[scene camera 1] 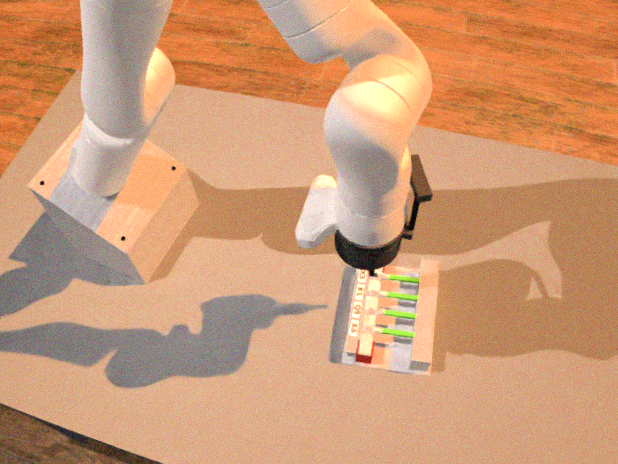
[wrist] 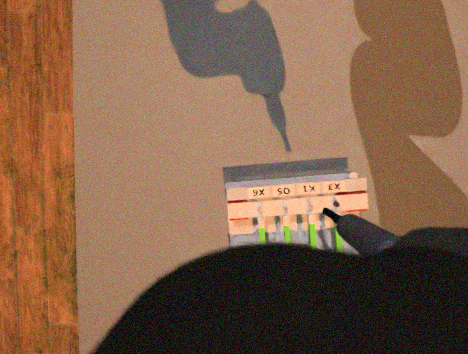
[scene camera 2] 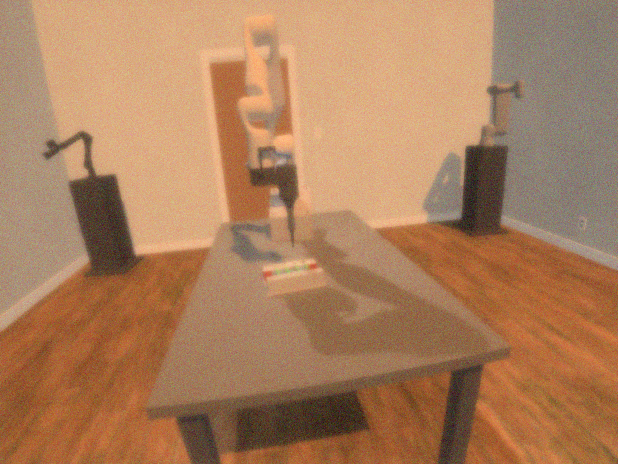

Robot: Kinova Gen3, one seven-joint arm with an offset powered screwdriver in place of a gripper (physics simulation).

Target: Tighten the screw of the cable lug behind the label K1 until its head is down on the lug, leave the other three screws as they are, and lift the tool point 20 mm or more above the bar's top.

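Note:
A long raised wall point(scene camera 1: 425, 308) is visible to me, and scene camera 2 shows it as well: the wall point(scene camera 2: 303, 279).

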